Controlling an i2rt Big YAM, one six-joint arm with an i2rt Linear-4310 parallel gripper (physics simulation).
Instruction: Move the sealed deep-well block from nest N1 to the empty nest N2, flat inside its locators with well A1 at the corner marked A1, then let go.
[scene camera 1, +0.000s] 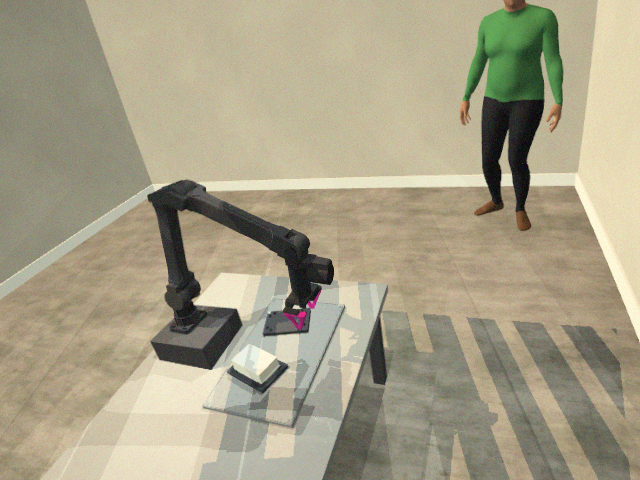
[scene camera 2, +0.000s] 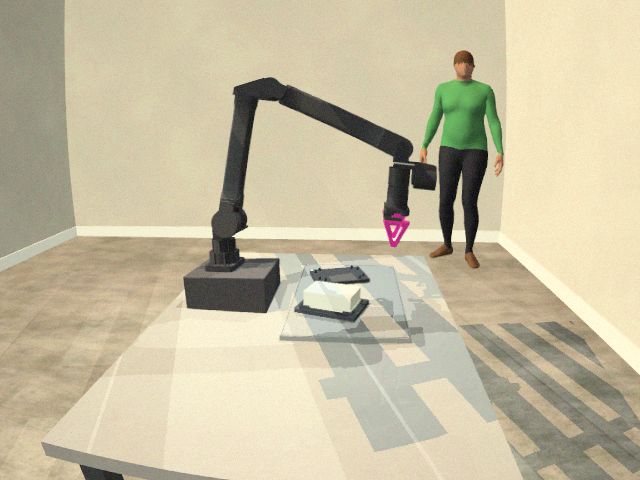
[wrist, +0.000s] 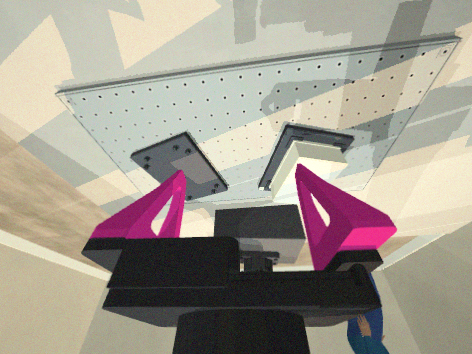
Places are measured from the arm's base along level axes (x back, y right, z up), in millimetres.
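Where they show: gripper, fingertip midpoint: (scene camera 1: 305, 318) (scene camera 2: 392, 242) (wrist: 239, 172); arm's base, link origin: (scene camera 1: 189, 322) (scene camera 2: 225, 266) (wrist: 257, 255).
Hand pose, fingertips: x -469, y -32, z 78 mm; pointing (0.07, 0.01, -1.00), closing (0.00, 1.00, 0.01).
Things, the pixels of their centre, and the offset from my fingertips. Level surfaces: height alone.
- sealed deep-well block, body centre: (wrist: 302, 176) (scene camera 2: 332, 296) (scene camera 1: 255, 363) dx +153, dy +112, dz -119 mm
- dark nest N1, body centre: (wrist: 299, 167) (scene camera 2: 332, 304) (scene camera 1: 257, 368) dx +153, dy +112, dz -143 mm
- dark nest N2, body centre: (wrist: 183, 175) (scene camera 2: 339, 274) (scene camera 1: 287, 320) dx +157, dy -118, dz -141 mm
- perforated board, body centre: (wrist: 248, 152) (scene camera 2: 347, 296) (scene camera 1: 280, 351) dx +120, dy +13, dz -158 mm
- table, surface height: dz -164 mm
The sealed deep-well block (scene camera 1: 254, 362) (scene camera 2: 330, 297) (wrist: 327, 169), a pale cream box, sits in the dark nest N1 (scene camera 1: 262, 386) (scene camera 2: 336, 314) (wrist: 322, 133). The dark nest N2 (scene camera 1: 275, 324) (scene camera 2: 338, 276) (wrist: 162, 164) is empty, with small locator posts near its corners. My gripper (scene camera 1: 307, 318) (scene camera 2: 394, 243) (wrist: 239, 172) has magenta fingers, is open and empty, and hangs above the table with its fingers pointing down. In the wrist view the right fingertip overlaps the block's image, but the scene views show them apart. The well A1 and the corner marks are not legible.
Both nests stand on a perforated board (scene camera 1: 310, 382) (scene camera 2: 382, 333) (wrist: 220, 102) on the table (scene camera 1: 155, 423) (scene camera 2: 206, 408). The arm's dark base box (scene camera 1: 193, 341) (scene camera 2: 230, 289) (wrist: 260, 222) stands beside the board. A person in green (scene camera 1: 516, 56) (scene camera 2: 465, 116) stands beyond the table.
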